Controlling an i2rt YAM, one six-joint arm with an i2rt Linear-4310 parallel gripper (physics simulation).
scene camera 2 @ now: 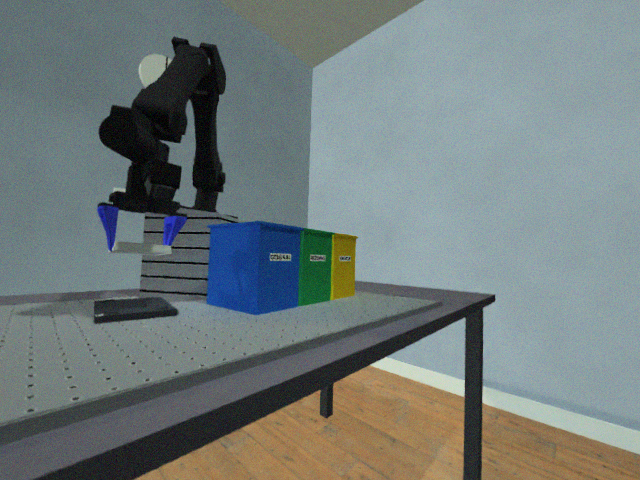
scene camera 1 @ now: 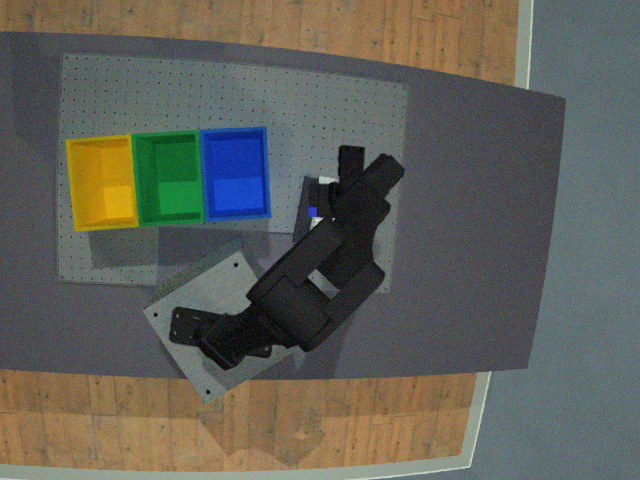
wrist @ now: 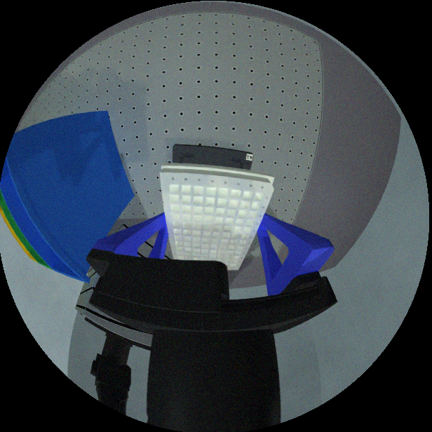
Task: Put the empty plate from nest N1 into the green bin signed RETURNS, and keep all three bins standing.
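Pixels of known places: gripper, fingertip midpoint: point(scene camera 2: 139, 252); arm's base, origin of the base link: point(scene camera 2: 203, 214).
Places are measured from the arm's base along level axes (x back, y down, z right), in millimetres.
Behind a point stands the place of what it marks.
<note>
The white plate point(scene camera 2: 142, 249) @(x -336, y 116, z 194 mm) point(wrist: 215, 200) with square wells is level between the blue fingers of my gripper point(scene camera 2: 139, 246) @(x -286, y 122, z 193 mm) point(wrist: 212, 216), which is shut on its sides. It is raised clear of the dark nest point(scene camera 1: 301, 211) @(x -245, y 223, z 140 mm) point(scene camera 2: 134, 310) @(x -308, y 223, z 198 mm) point(wrist: 212, 156); the nest's small label is hard to read. In scene camera 1 the arm covers most of the plate. The green bin point(scene camera 1: 178, 175) @(x -274, y 233, z -165 mm) point(scene camera 2: 316, 281) @(x -353, y 181, z -173 mm) stands upright between the blue bin point(scene camera 1: 235, 165) @(x -323, y 232, z -36 mm) point(scene camera 2: 258, 273) @(x -398, y 155, z 9 mm) point(wrist: 65, 175) and the yellow bin point(scene camera 1: 103, 175) @(x -242, y 232, z -342 mm) point(scene camera 2: 343, 276) @(x -322, y 174, z -297 mm). The green bin's inside shows no object.
A perforated board point(scene camera 1: 155, 93) @(x -454, y 234, z -254 mm) point(scene camera 2: 206, 346) @(x -527, y 235, z 142 mm) point(wrist: 225, 60) lies under the bins and nest. The blue bin is the nearest bin to my gripper, on the way to the green one. The arm's striped grey base block point(scene camera 2: 173, 268) @(x -70, y 164, z 91 mm) stands behind the bins in scene camera 2.
</note>
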